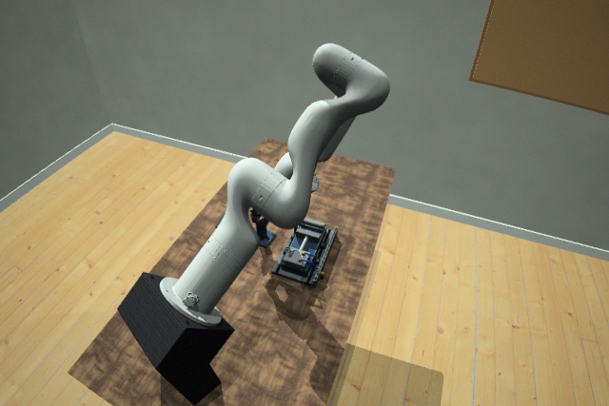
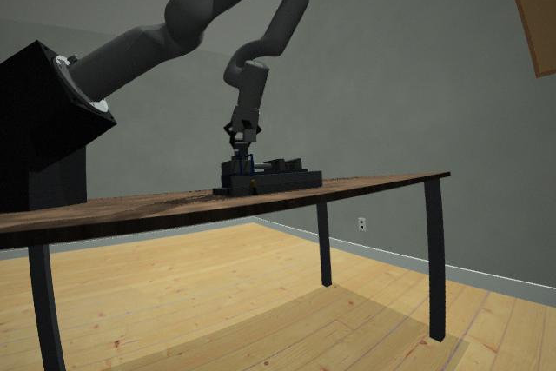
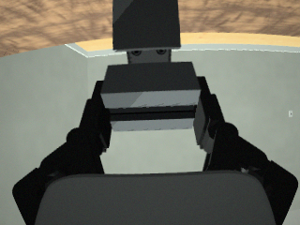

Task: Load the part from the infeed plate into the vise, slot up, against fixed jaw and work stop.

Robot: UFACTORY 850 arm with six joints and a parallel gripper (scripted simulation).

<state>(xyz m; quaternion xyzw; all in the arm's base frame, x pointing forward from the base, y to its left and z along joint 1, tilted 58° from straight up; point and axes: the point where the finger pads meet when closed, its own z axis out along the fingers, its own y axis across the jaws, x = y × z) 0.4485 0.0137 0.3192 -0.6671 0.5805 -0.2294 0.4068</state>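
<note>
Right now my hand is right at the part. The rest, counted from my hand: cylinder rod (160 mm to the right, 120 mm below, 120 mm behind); then work stop (170 mm to the right, 100 mm below, 20 mm behind); then V-block post (140 mm below).
</note>
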